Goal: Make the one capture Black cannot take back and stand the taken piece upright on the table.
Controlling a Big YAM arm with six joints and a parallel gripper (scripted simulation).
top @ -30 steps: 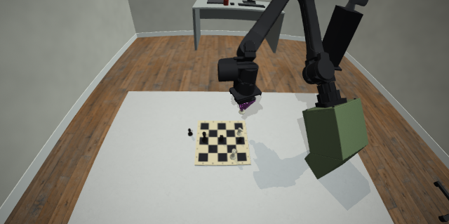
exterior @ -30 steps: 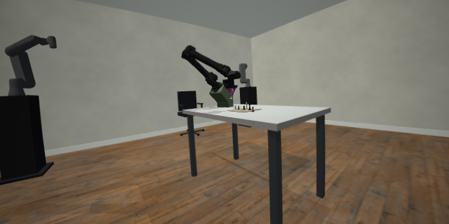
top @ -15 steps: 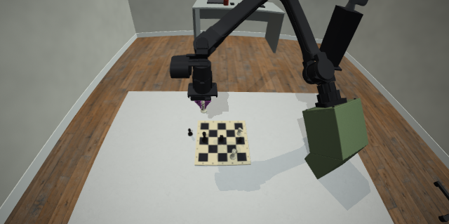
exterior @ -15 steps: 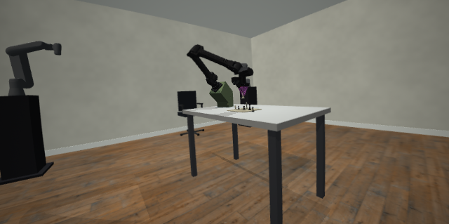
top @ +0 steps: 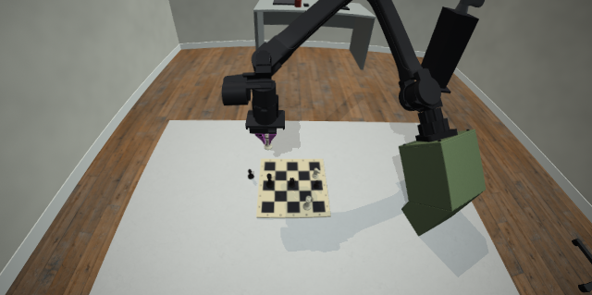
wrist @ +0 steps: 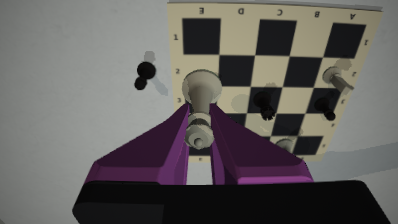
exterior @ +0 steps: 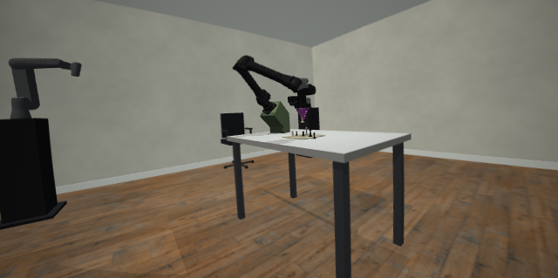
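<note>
Right now the black pawn is 80 mm behind my hand, 70 mm to the left of it and 120 mm below it. Also, from my hand: white chess piece right at my hand; then white piece 120 mm behind, 140 mm to the left, 100 mm below; then chessboard 80 mm behind, 70 mm to the left, 130 mm below.
</note>
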